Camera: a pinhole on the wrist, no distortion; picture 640 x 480 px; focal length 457.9 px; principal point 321.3 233.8 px. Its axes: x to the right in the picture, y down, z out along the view. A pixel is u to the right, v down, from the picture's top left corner.
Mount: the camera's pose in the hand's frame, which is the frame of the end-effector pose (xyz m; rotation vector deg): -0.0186 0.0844 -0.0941 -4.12 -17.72 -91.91
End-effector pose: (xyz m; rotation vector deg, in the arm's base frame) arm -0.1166 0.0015 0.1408 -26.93 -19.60 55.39
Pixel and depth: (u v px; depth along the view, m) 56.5 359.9 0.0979
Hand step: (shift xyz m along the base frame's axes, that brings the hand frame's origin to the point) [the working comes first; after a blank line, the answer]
In the camera's frame: -0.0566 0.0270 0.0979

-0.1108 0.0739 -0.0932
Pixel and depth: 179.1 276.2 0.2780
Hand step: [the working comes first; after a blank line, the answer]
In the camera's frame: -0.0863 0.0257 0.2780

-0.2540 0.1252 0.0076
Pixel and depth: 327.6 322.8 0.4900
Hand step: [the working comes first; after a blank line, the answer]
In the camera's frame: 0.0067 0.0952 0.4900

-0.3209 0.1869 0.2316
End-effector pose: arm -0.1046 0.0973 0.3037 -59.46 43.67 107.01
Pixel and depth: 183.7 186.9 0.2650
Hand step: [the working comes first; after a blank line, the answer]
In the camera's frame: -0.0796 -0.0271 0.2650

-0.2262 -0.0225 0.1568
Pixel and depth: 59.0 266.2 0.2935
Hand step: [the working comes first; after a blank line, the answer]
In the camera's frame: -0.1681 0.0208 0.2935

-0.3266 -0.0346 0.1301
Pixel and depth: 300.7 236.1 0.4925
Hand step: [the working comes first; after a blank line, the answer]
In the camera's frame: -0.0222 0.0025 0.4925

-0.3081 0.1660 0.2739
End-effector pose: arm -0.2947 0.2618 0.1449 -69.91 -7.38 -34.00
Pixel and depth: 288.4 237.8 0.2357
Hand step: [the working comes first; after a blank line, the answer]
In the camera's frame: -0.0169 0.0021 0.2357

0.0642 0.1681 -0.1069
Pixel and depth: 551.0 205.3 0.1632
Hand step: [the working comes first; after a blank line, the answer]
In the camera's frame: 0.0819 -0.0102 0.1632

-0.0087 0.1029 -0.0319
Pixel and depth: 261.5 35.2 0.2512
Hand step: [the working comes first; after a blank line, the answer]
In the camera's frame: -0.0328 -0.1090 0.2512

-0.0196 0.2072 -0.1721
